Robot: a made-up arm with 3 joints. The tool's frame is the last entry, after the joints.
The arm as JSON. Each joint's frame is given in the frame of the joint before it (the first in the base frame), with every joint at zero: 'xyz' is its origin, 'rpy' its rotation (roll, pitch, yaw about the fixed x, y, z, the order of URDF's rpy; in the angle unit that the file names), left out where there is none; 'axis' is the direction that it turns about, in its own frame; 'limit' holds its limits. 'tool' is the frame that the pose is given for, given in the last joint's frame.
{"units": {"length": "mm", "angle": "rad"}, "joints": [
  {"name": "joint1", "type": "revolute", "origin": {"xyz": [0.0, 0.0, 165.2]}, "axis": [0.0, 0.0, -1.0], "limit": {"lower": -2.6, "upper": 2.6}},
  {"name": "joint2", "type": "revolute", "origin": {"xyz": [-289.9, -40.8, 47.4]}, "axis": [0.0, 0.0, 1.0], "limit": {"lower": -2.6, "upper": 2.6}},
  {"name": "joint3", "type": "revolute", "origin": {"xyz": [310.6, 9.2, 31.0]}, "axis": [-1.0, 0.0, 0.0], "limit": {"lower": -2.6, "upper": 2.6}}
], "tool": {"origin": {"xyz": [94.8, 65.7, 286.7]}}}
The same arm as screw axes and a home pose.
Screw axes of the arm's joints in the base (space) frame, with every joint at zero. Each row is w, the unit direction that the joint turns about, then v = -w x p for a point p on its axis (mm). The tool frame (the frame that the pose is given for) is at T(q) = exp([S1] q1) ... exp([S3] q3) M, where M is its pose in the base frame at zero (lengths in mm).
S1: w 0 0 -1 v 0 0 0
S2: w 0 0 1 v -40.8 289.9 0
S3: w -1 0 0 v 0 -243.6 -31.6
M: xyz 115.5 34.1 530.3 (mm) rpy 0 0 0 (deg, as in URDF)
Joint limits (deg, base to tool): -148.97..148.97 -148.97..148.97 -148.97..148.97

